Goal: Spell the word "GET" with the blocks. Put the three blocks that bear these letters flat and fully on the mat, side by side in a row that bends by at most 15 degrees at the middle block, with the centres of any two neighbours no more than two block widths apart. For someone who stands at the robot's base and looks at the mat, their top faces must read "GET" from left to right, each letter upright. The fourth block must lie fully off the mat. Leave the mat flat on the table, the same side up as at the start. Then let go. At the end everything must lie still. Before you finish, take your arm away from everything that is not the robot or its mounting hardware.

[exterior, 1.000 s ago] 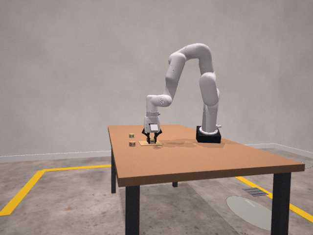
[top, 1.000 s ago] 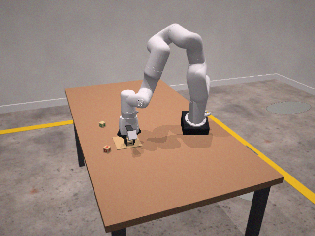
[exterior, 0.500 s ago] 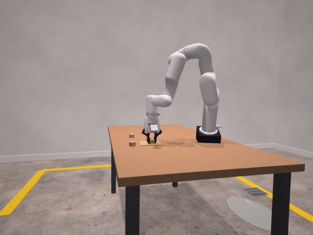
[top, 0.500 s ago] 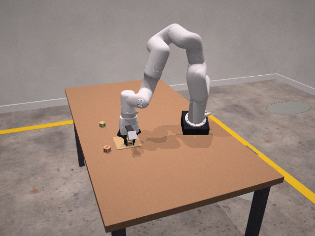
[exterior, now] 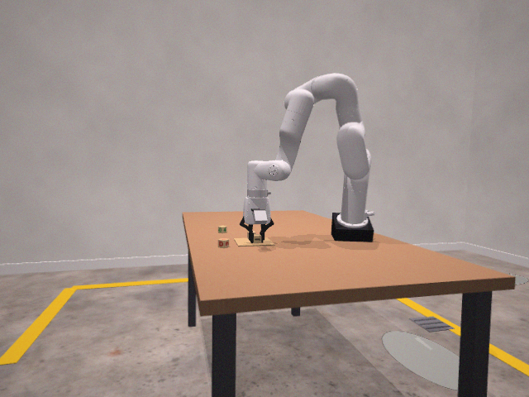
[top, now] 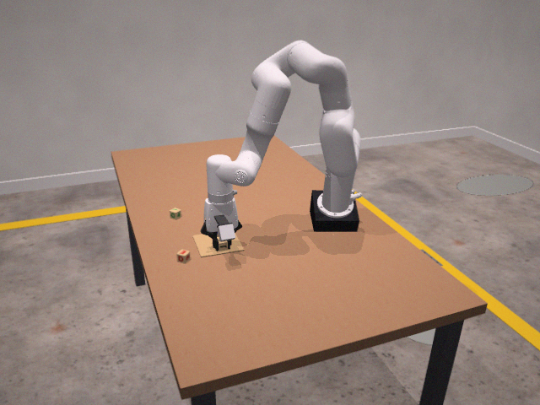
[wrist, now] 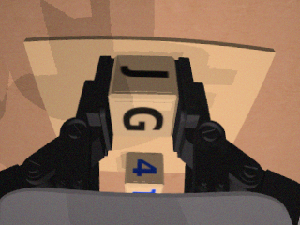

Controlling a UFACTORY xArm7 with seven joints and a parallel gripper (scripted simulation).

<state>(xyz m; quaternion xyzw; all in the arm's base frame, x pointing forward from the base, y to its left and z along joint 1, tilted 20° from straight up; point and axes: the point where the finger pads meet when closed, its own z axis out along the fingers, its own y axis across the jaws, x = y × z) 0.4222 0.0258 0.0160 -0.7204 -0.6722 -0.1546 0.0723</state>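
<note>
My gripper is now 1 cm above the black-lettered block. The rest, counted from my hand: green-lettered block 28 cm to the right, 9 cm ahead, 1 cm below; tan mat 5 cm to the right, 3 cm below; red-lettered block 13 cm ahead, 1 cm to the left, 1 cm below.
</note>
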